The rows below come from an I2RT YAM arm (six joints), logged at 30 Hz.
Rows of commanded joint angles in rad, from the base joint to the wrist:
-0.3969 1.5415 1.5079 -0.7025 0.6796 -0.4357
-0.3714 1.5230 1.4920 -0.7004 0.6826 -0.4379
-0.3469 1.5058 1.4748 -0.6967 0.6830 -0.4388
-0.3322 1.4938 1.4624 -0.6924 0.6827 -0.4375
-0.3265 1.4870 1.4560 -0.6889 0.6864 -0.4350
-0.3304 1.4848 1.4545 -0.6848 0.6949 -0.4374
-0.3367 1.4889 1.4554 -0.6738 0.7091 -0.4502
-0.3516 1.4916 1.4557 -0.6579 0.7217 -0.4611
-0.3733 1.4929 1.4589 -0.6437 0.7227 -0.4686
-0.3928 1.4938 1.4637 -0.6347 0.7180 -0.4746
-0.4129 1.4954 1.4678 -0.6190 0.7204 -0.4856
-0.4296 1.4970 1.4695 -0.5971 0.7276 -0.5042
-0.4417 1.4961 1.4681 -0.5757 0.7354 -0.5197
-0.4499 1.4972 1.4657 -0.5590 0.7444 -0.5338
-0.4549 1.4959 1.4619 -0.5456 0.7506 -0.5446
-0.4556 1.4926 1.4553 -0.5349 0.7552 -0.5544
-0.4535 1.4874 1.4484 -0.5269 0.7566 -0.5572
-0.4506 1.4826 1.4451 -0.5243 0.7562 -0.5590
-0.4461 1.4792 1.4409 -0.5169 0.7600 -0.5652
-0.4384 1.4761 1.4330 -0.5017 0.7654 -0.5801
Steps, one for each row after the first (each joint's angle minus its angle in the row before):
0.0255 -0.0185 -0.0159 0.0021 0.0030 -0.0022
0.0245 -0.0172 -0.0172 0.0037 0.0004 -0.0009
0.0147 -0.0120 -0.0124 0.0043 -0.0003 0.0013
0.0057 -0.0068 -0.0064 0.0035 0.0037 0.0025
-0.0039 -0.0022 -0.0015 0.0041 0.0085 -0.0024
-0.0063 0.0041 0.0009 0.0110 0.0142 -0.0128
-0.0149 0.0027 0.0003 0.0159 0.0126 -0.0109
-0.0217 0.0013 0.0032 0.0142 0.0010 -0.0075
-0.0195 0.0009 0.0048 0.0090 -0.0047 -0.0060
-0.0201 0.0016 0.0041 0.0157 0.0024 -0.0110
-0.0167 0.0016 0.0017 0.0219 0.0072 -0.0186
-0.0121 -0.0009 -0.0014 0.0214 0.0078 -0.0155
-0.0082 0.0011 -0.0024 0.0167 0.0090 -0.0141
-0.0050 -0.0013 -0.0038 0.0134 0.0062 -0.0108
-0.0007 -0.0033 -0.0066 0.0107 0.0046 -0.0098
0.0021 -0.0052 -0.0069 0.0080 0.0014 -0.0028
0.0029 -0.0048 -0.0033 0.0026 -0.0004 -0.0018
0.0045 -0.0034 -0.0042 0.0074 0.0038 -0.0062
0.0077 -0.0031 -0.0079 0.0152 0.0054 -0.0149

